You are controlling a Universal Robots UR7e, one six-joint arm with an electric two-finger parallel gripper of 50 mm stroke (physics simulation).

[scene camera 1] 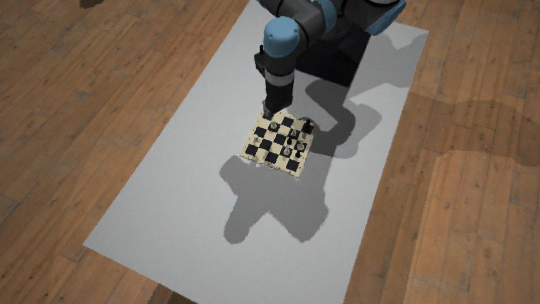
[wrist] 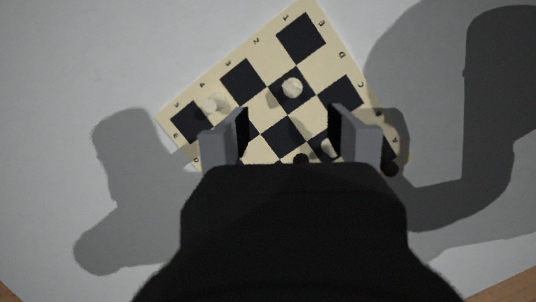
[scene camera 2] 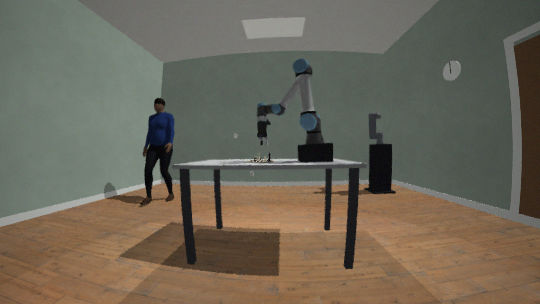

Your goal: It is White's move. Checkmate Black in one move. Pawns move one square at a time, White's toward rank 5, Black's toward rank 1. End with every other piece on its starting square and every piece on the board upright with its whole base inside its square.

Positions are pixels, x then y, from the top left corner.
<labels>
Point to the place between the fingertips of my gripper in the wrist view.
At 287, 122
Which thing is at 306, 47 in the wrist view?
A chessboard.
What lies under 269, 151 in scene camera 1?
A chessboard.
</labels>
